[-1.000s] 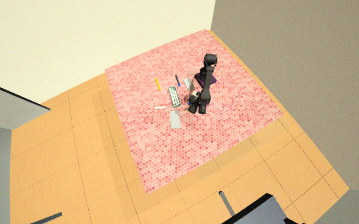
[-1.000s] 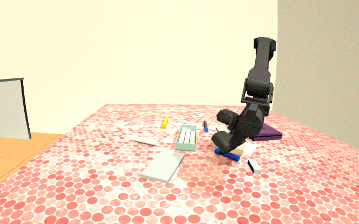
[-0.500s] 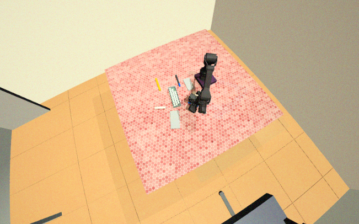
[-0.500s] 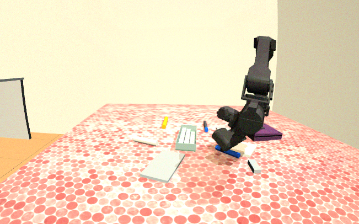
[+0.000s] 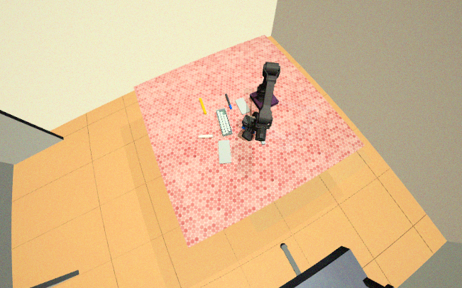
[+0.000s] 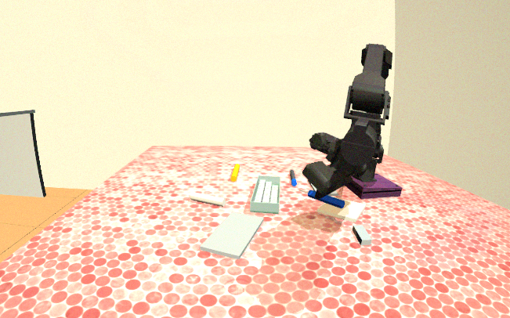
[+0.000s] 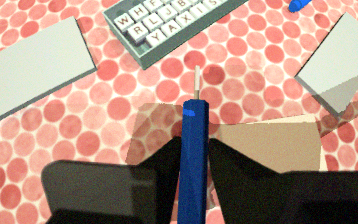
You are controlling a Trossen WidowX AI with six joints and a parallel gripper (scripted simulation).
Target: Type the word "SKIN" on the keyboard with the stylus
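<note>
Now: gripper tip 10 mm to the left of the stylus and 10 mm short of it. Also, from my gripper tip: white pad: 90 mm behind, 50 mm below, 20 mm to the right; grey slab: 200 mm ahead, 50 mm below, 20 mm to the left; small grey block: 120 mm to the left, 50 mm below, 50 mm behind.
</note>
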